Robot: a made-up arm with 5 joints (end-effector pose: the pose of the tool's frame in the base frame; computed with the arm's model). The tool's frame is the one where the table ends. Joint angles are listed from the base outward.
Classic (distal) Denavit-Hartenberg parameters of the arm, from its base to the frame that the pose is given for. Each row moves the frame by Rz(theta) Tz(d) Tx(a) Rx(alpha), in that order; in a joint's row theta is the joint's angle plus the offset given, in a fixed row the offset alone. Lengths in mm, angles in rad.
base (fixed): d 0; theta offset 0.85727; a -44.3; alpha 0
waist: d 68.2; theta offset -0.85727; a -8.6; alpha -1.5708
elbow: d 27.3; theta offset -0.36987; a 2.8; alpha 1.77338
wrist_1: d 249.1; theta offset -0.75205; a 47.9; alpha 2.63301
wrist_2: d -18.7; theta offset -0.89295; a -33; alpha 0.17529
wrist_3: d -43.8; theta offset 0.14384; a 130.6; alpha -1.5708
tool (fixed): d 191.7; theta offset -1.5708; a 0; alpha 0
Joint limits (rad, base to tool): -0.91..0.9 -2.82..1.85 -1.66..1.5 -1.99..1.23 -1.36..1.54
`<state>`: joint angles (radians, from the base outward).
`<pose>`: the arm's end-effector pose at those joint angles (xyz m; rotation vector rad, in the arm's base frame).
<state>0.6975 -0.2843 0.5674 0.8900 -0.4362</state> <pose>0.0438 -0.2191 0.4260 0.9244 1.0617 -0.2198</pose>
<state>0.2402 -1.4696 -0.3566 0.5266 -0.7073</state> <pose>-0.2409 -0.3474 0.1106 1.6911 0.3394 0.1902</pose>
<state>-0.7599 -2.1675 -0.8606 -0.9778 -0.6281</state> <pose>-0.3020 0.0556 0.0431 0.4855 -0.4450 -0.2604</pose>
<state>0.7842 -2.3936 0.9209 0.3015 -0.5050</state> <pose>-0.2843 -0.2818 -0.1142 0.9543 -0.9121 0.7961</pose>
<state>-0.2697 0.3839 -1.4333 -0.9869 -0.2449</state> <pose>-0.0771 -0.2812 0.2097 1.8977 1.7593 -1.4498</pose>
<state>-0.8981 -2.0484 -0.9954 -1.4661 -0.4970</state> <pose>-0.2540 0.1226 0.0752 0.3101 -0.2708 -0.4594</pose>
